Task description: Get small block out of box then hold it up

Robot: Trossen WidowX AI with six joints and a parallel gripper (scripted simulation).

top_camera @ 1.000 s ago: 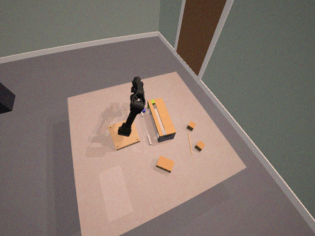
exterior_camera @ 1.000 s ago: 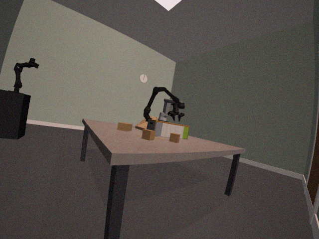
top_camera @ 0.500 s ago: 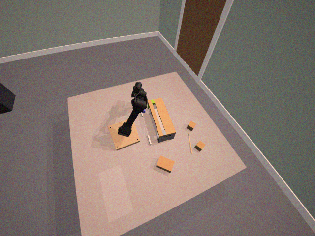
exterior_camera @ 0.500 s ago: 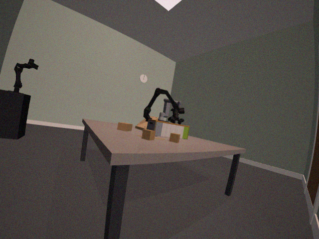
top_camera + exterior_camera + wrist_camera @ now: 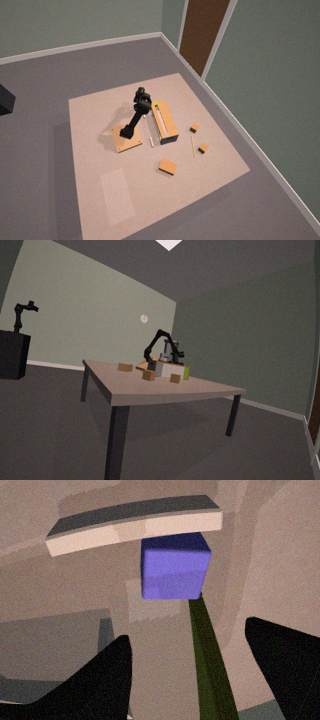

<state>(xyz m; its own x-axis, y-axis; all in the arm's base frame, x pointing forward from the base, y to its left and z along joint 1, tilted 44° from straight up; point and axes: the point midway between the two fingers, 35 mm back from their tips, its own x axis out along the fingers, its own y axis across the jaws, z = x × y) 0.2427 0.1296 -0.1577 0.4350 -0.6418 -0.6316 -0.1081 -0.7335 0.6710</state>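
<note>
My gripper tip is now 10 mm past the blue block and 40 mm above it. The rest, counted from my gripper tip: box (50 mm ahead, 180 mm to the right); thin wooden stick (250 mm ahead, 470 mm to the right, 50 mm below); flat wooden block (30 mm behind, 560 mm to the right, 30 mm below).
</note>
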